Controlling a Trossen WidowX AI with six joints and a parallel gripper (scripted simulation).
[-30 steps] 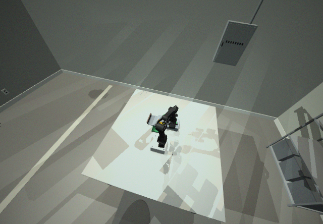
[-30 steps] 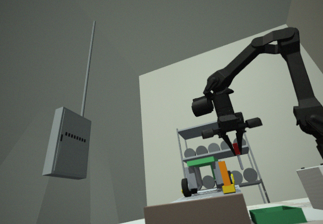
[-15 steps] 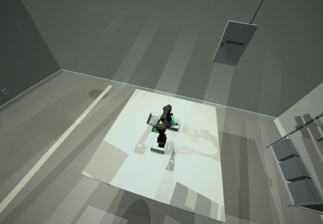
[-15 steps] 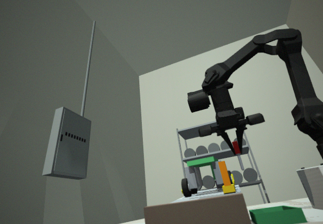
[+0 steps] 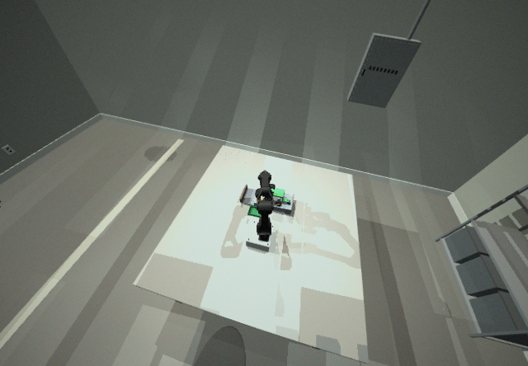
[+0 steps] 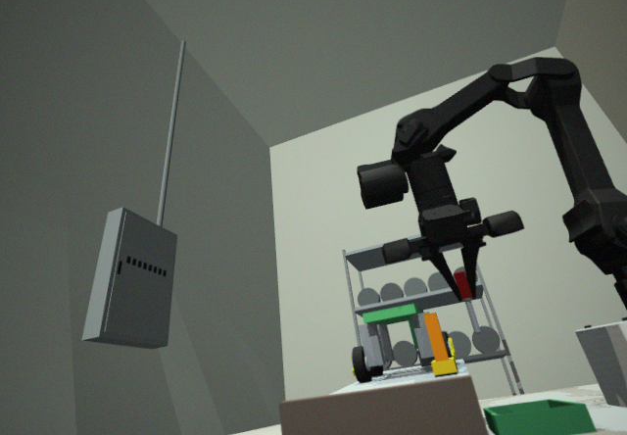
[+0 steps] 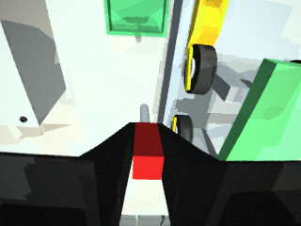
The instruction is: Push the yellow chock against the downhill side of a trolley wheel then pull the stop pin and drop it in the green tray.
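Now: the green tray 15 cm below my gripper tip, 9 cm to the left of it and 1 cm behind it. Also, from my gripper tip: yellow chock: 7 cm below, 6 cm to the left, 5 cm ahead; red-headed stop pin: right at my gripper tip; green-topped trolley: 10 cm ahead, 4 cm below, 2 cm to the right.
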